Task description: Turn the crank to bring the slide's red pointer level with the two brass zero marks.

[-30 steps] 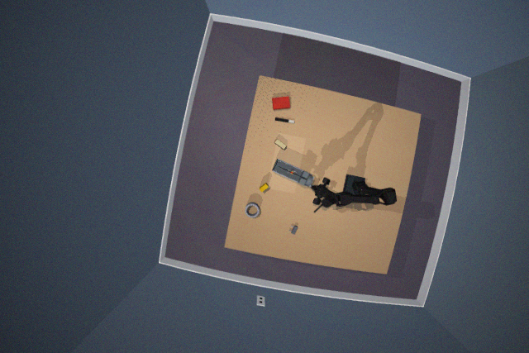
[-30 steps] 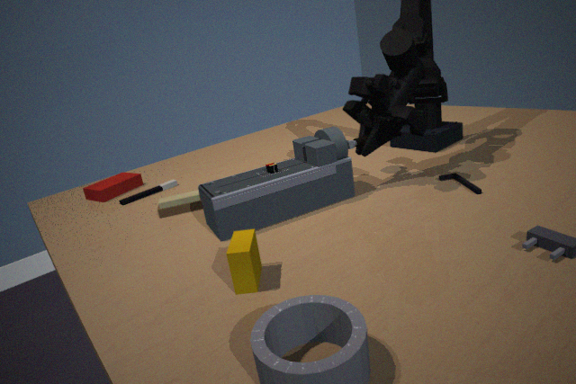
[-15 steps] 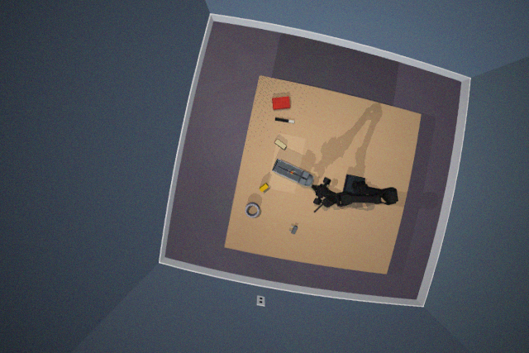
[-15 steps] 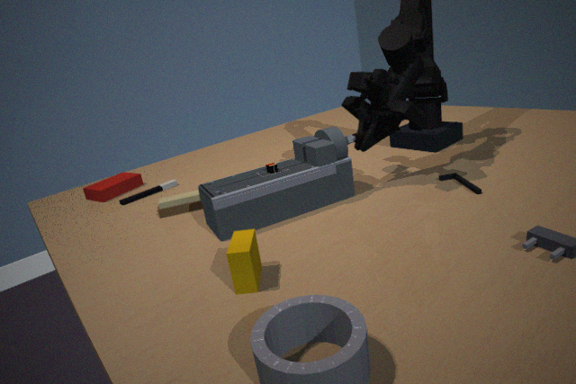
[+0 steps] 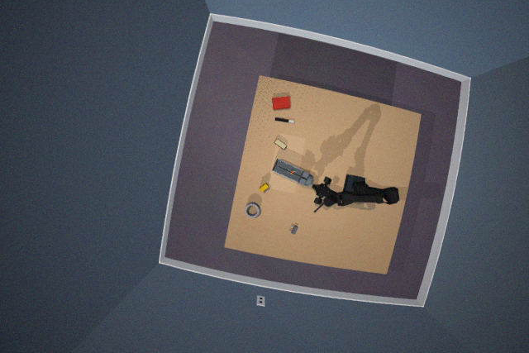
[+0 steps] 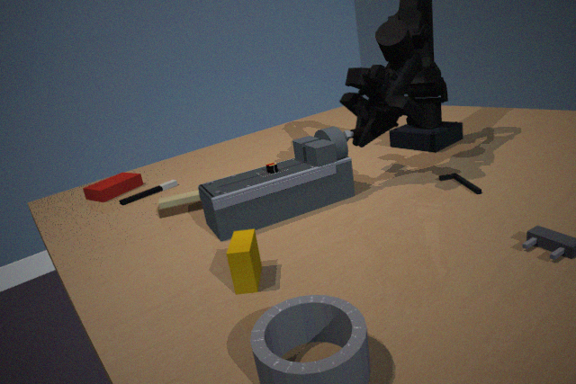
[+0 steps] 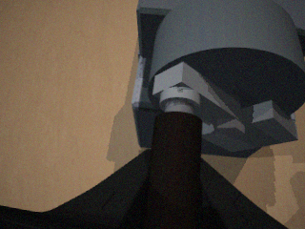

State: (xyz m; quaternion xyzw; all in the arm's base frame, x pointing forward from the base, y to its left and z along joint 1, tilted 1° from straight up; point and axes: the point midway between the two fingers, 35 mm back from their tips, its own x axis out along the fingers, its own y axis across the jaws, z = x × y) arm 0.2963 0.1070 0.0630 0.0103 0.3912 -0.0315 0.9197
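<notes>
The red pointer is 170 mm ahead of my gripper tip and 30 mm to the right of it. Round my gripper tip: black hex key 130 mm behind, 120 mm to the left, 80 mm below; yellow block 300 mm ahead, 140 mm to the left, 60 mm below; black crank handle 20 mm behind, 20 mm above.
</notes>
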